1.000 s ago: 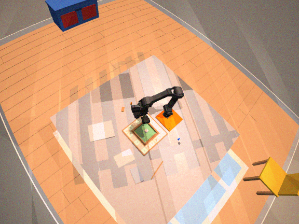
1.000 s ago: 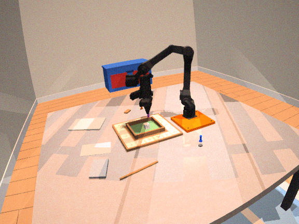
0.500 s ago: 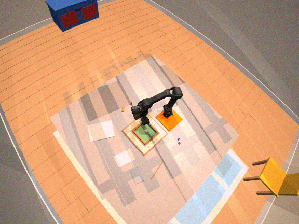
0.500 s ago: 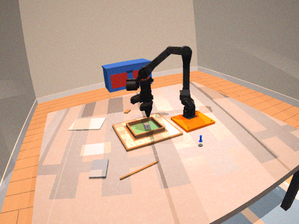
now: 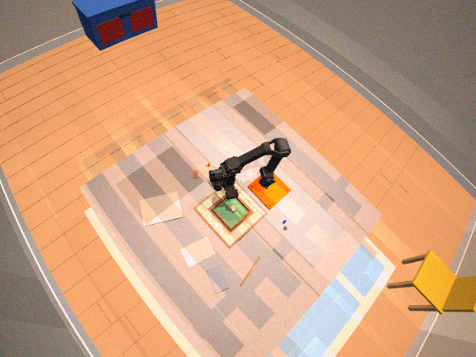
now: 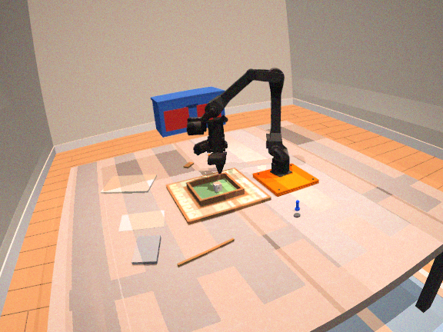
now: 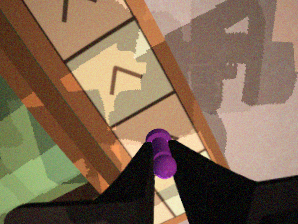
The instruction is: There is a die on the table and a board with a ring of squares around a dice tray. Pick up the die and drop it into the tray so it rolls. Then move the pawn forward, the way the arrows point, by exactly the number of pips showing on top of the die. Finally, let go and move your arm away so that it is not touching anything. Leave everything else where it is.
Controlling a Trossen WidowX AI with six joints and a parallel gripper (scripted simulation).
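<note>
My gripper tip is now 100 mm to the right of the white die, 70 mm short of it and 10 mm below it. The rest, counted from my gripper tip: green dice tray: 100 mm to the left, 80 mm ahead, 10 mm below; purple pawn: 10 mm above; blue pawn: 360 mm to the left, 70 mm behind, 10 mm below.
</note>
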